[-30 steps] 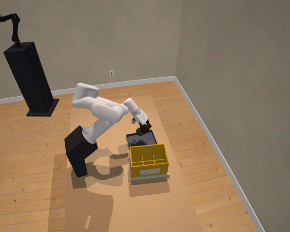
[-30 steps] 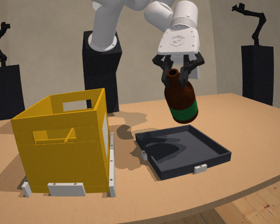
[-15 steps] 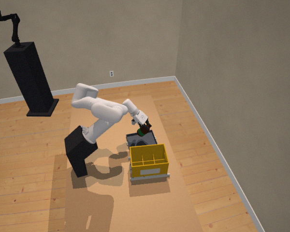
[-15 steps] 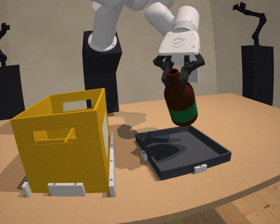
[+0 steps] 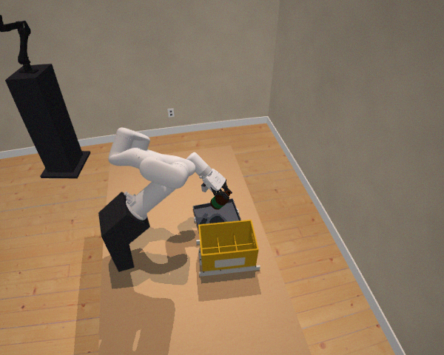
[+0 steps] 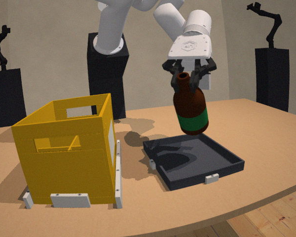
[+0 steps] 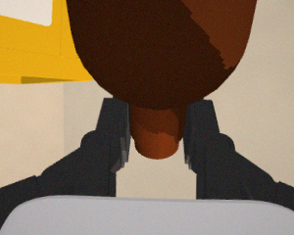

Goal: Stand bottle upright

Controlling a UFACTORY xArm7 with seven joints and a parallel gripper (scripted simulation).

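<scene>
The bottle is 20 mm behind my hand, 10 mm to the left of it and 50 mm below it. The rest, counted from my hand: yellow crate 260 mm to the right, 120 mm below; tray 60 mm behind, 10 mm to the left, 200 mm below.
</scene>
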